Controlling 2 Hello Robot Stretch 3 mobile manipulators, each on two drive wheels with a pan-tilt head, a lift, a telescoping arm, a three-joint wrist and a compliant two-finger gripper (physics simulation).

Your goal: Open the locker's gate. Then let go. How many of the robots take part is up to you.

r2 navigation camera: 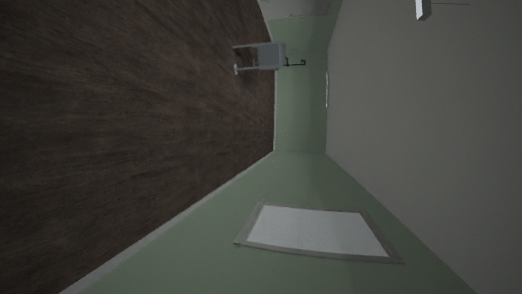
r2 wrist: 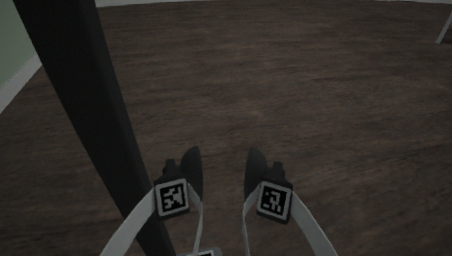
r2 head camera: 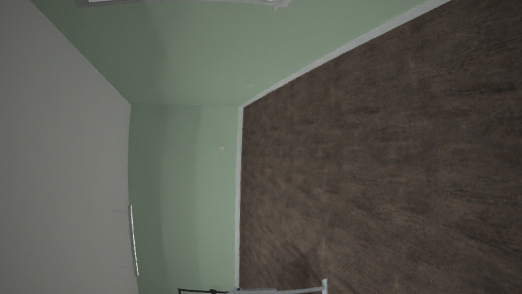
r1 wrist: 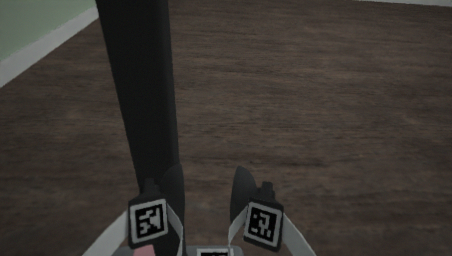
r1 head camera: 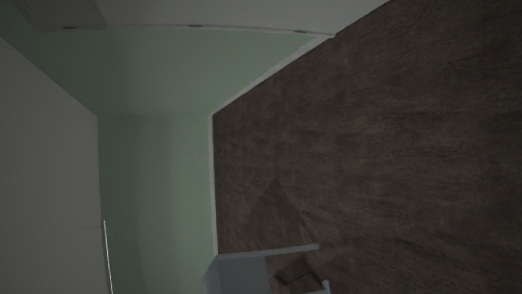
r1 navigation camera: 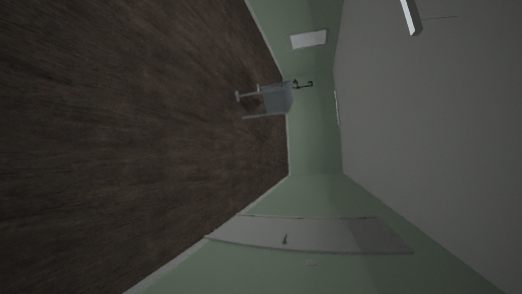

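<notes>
A grey box-like unit on thin legs (r1 head camera: 242,275) (r1 navigation camera: 277,100) (r2 navigation camera: 271,56) stands across the room, with a black hooked fixture (r1 navigation camera: 303,85) (r2 navigation camera: 296,63) above it. Part of the unit shows at the bottom edge of the r2 head view. Whether this is the locker I cannot tell, and I cannot make out a gate. The r1 gripper (r1 wrist: 211,172) is open, with its fingers apart and floor showing between them. The r2 gripper (r2 wrist: 224,152) is open in the same way. Both grippers are over the floor, away from the unit.
The head and navigation views are turned sideways. A pale door (r1 head camera: 150,11) (r1 navigation camera: 320,234) is in the green wall. A window (r1 navigation camera: 308,39) (r2 navigation camera: 320,232) is in another wall. A black post (r1 wrist: 142,90) (r2 wrist: 85,90) rises left of the fingers in each wrist view. A white skirting board borders the wooden floor.
</notes>
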